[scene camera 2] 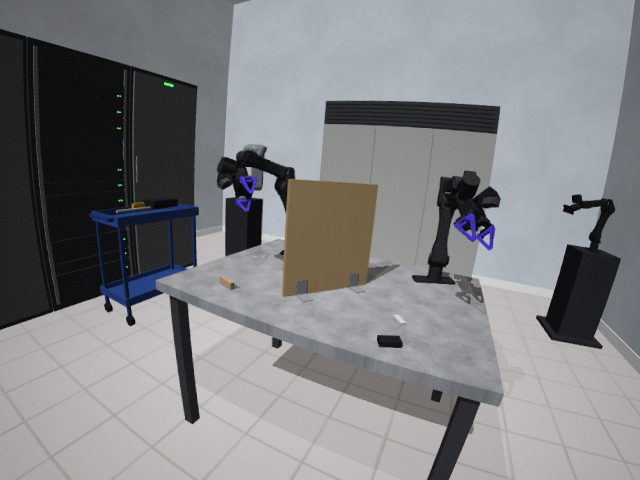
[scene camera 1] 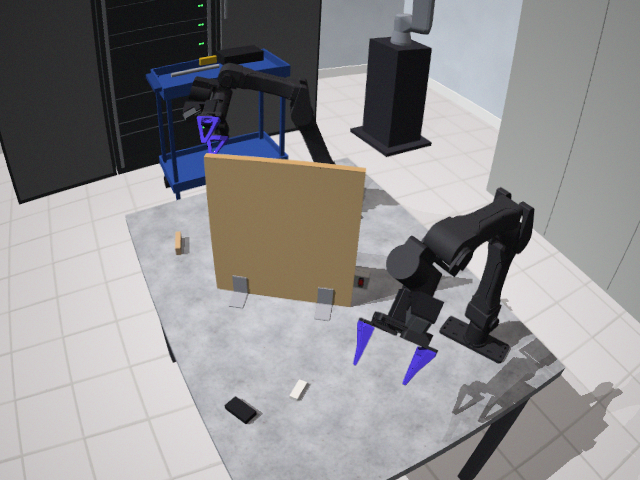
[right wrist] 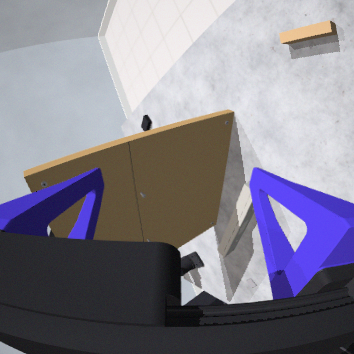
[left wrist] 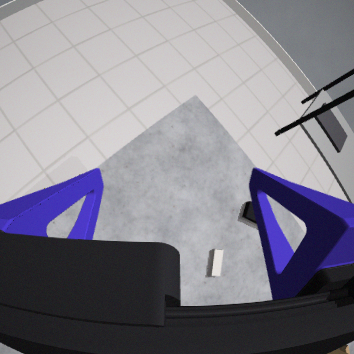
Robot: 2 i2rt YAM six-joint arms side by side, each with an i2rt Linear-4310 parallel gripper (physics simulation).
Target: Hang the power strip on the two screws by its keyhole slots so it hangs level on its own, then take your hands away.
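Seen in the pictures: left gripper, fingertip midpoint: (scene camera 2: 482,245) (scene camera 1: 379,375) (left wrist: 175,176); right gripper, fingertip midpoint: (scene camera 2: 249,202) (scene camera 1: 207,150) (right wrist: 176,175); left arm's base, link origin: (scene camera 2: 433,280) (scene camera 1: 474,340) (right wrist: 191,260).
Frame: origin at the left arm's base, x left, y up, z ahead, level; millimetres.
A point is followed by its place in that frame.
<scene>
The power strip (scene camera 1: 360,281) @[x -364, y 26, z 25 mm] (right wrist: 235,222) @[x -505, y 45, z 63 mm] lies on the table behind the upright wooden board (scene camera 1: 284,227) @[x -498, y 242, z 190 mm] (scene camera 2: 328,237) @[x -522, y 215, z 203 mm] (right wrist: 175,175) @[x -580, y 162, z 215 mm]. Its end with a red switch shows past the board's right edge in scene camera 1. One screw (right wrist: 143,195) @[x -584, y 246, z 203 mm] sticks out of the board's shaded face in the right wrist view; the second cannot be made out for certain. My right gripper (scene camera 1: 209,146) @[x -841, y 311, z 127 mm] (scene camera 2: 248,200) @[x -841, y 311, z 127 mm] (right wrist: 176,175) @[x -841, y 311, z 127 mm] is open and empty, high beyond the board's top edge. My left gripper (scene camera 1: 379,374) @[x -65, y 288, z 451 mm] (scene camera 2: 481,243) @[x -65, y 288, z 451 mm] (left wrist: 175,176) @[x -65, y 288, z 451 mm] is open and empty above the table, apart from the board.
Two metal brackets (scene camera 1: 239,284) @[x -605, y 32, z 254 mm] (scene camera 1: 324,297) @[x -402, y 28, z 140 mm] brace the board's foot. A wooden block (scene camera 1: 177,242) @[x -886, y 27, z 246 mm] (scene camera 2: 226,282) @[x -892, y 21, z 250 mm] (right wrist: 307,32) @[x -898, y 27, z 230 mm], a white block (scene camera 1: 298,389) @[x -272, y 11, z 411 mm] (scene camera 2: 399,319) @[x -274, y 11, z 415 mm] (left wrist: 216,262) @[x -272, y 11, z 409 mm] and a black block (scene camera 1: 240,409) @[x -332, y 16, z 546 mm] (scene camera 2: 389,341) @[x -339, y 16, z 557 mm] lie on the table. A blue cart stands beyond.
</scene>
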